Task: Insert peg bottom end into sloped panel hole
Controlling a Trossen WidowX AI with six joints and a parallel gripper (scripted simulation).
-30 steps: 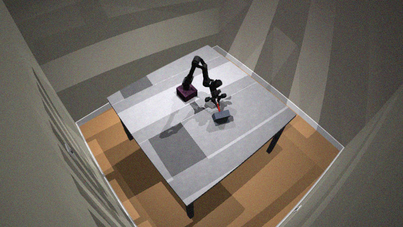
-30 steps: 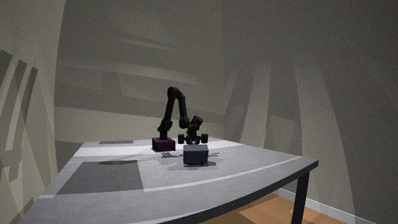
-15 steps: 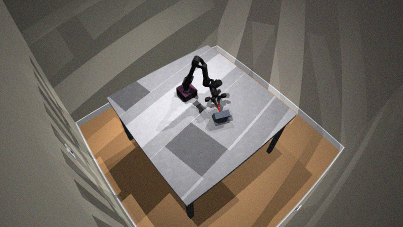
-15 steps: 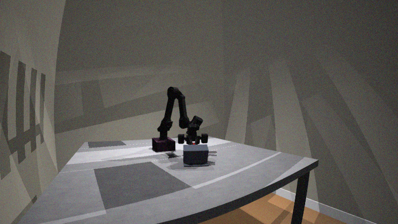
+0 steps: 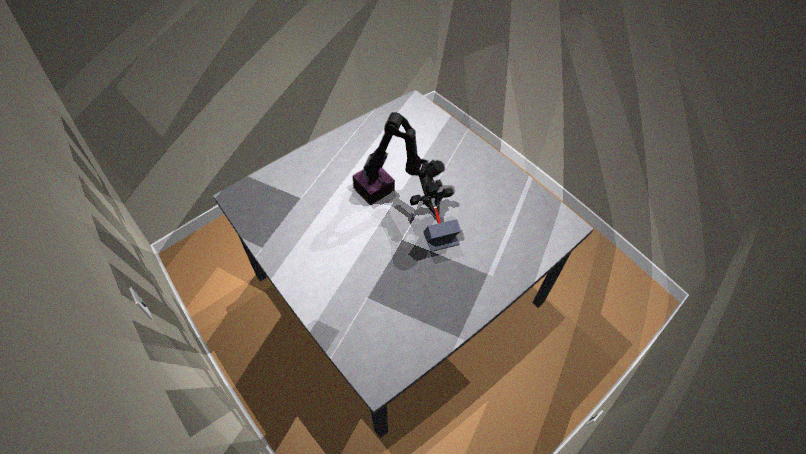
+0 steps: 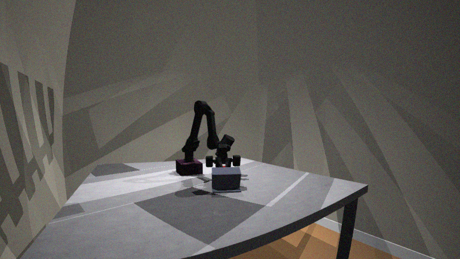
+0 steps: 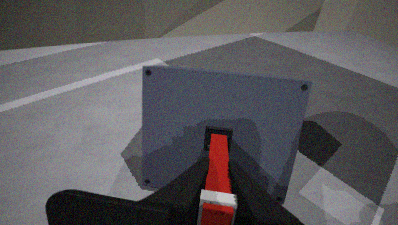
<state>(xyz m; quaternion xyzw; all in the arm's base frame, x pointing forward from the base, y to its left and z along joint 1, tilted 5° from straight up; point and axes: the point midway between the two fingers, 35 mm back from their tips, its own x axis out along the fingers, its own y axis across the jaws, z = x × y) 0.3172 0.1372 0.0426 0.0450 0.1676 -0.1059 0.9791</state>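
Right now my gripper tip is 60 mm short of the grey sloped panel, 30 mm above it and 10 mm to the left of it. From my gripper tip the other things lie so: red peg: 20 mm behind, 10 mm above.
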